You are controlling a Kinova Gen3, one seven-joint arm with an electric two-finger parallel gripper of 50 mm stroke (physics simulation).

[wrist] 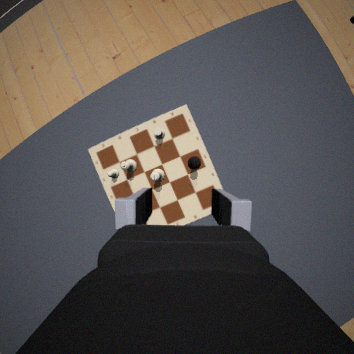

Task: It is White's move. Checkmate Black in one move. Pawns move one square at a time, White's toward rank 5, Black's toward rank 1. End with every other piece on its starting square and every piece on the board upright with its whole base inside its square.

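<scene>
The chessboard lies tilted in the wrist view, its lower left part hidden by my gripper. A black piece with a round dark top stands on a brown square at the right edge column. A small white piece stands on a light square in the top row. A larger white piece stands on a brown square at the left, beside a small white piece on a light edge square. Another white piece stands on the central brown square. My gripper is open and empty, above the board's lower part.
A dark grey mat lies under and around the board. Wooden floor shows beyond its curved edge at the upper left and at the right. A small dark object shows at the upper right edge.
</scene>
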